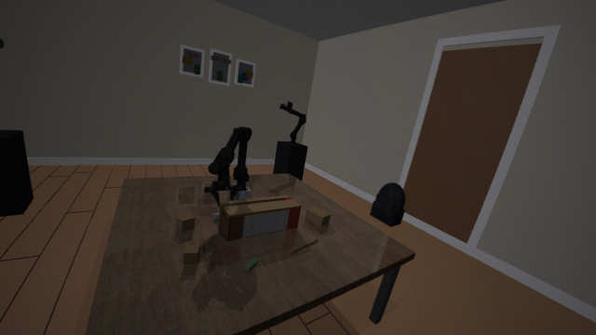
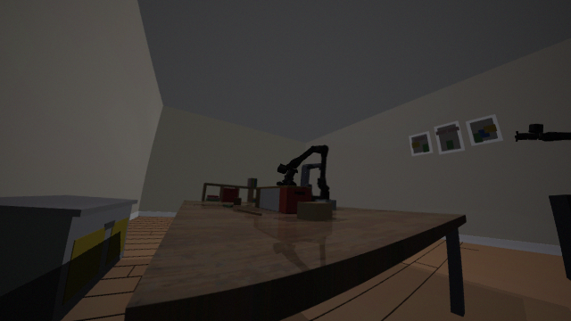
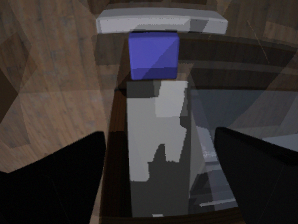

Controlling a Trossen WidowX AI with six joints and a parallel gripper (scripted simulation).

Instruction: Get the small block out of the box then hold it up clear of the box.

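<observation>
The blue block is 7 cm below my gripper tip and 2 cm behind it. The rest, counted from my gripper tip: box: 15 cm to the left, 8 cm ahead, 2 cm below; green piece: 36 cm ahead, 8 cm below, 3 cm to the right; thin stick: 36 cm ahead, 25 cm to the left, 8 cm below.
</observation>
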